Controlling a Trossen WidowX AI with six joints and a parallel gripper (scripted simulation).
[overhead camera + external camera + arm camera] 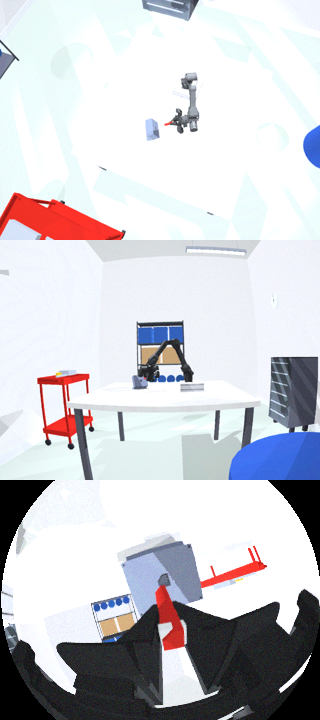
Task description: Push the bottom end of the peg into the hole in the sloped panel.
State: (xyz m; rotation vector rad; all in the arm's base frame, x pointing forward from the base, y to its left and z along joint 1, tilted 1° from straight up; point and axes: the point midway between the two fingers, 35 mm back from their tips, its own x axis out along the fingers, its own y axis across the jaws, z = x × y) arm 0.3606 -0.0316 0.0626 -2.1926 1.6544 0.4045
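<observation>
My gripper tip is now 5 cm short of the sloped grey panel, 12 cm to the left of it and 5 cm above it. Also, from my gripper tip: red peg (2 cm to the left, 1 cm above).
</observation>
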